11 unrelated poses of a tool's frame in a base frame.
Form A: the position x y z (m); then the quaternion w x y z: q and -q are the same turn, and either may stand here.
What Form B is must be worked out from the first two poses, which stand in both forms.
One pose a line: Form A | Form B
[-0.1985, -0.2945, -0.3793, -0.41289, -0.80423, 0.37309, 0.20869] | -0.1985, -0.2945, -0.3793; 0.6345, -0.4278, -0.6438; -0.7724, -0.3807, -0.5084; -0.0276, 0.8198, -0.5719
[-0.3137, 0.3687, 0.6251, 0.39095, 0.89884, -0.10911, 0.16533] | -0.3137, 0.3687, 0.6251; 0.9215, -0.3254, 0.2119; -0.0669, -0.6705, -0.7389; 0.3825, 0.6667, -0.6396
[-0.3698, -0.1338, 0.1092, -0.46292, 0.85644, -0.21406, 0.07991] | -0.3698, -0.1338, 0.1092; 0.8956, -0.2927, 0.3351; -0.4406, -0.4798, 0.7587; -0.0613, -0.8271, -0.5586
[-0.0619, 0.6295, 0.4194, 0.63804, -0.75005, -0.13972, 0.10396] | -0.0619, 0.6295, 0.4194; 0.9393, 0.0769, -0.3342; 0.3423, -0.1468, 0.9281; 0.0223, -0.9862, -0.1642
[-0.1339, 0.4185, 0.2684, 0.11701, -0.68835, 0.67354, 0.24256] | -0.1339, 0.4185, 0.2684; -0.0250, -0.9840, -0.1763; -0.8705, -0.0653, 0.4878; -0.4915, 0.1657, -0.8549
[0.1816, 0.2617, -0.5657, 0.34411, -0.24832, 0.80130, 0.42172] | 0.1816, 0.2617, -0.5657; -0.6399, -0.6882, 0.3420; -0.1077, 0.5210, 0.8467; -0.7609, 0.5049, -0.4075
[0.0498, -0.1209, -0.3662, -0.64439, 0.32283, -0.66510, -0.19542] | 0.0498, -0.1209, -0.3662; 0.0389, -0.6813, 0.7310; -0.1776, 0.7152, 0.6760; -0.9833, -0.1561, -0.0931
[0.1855, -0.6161, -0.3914, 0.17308, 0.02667, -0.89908, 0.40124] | 0.1855, -0.6161, -0.3914; -0.9387, -0.1868, -0.2898; 0.0909, 0.6766, -0.7307; 0.3326, -0.7123, -0.6181
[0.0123, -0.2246, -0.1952, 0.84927, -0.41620, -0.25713, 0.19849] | 0.0123, -0.2246, -0.1952; 0.7890, -0.1231, -0.6020; 0.5512, 0.5748, 0.6049; 0.2715, -0.8090, 0.5213
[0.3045, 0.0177, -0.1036, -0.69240, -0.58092, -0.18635, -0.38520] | 0.3045, 0.0177, -0.1036; 0.6338, -0.3169, 0.7056; 0.7499, 0.0283, -0.6609; 0.1895, 0.9480, 0.2556
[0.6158, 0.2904, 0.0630, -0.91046, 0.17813, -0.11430, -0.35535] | 0.6158, 0.2904, 0.0630; 0.7213, -0.6878, 0.0815; 0.6063, 0.6840, 0.4056; -0.3347, -0.2431, 0.9104
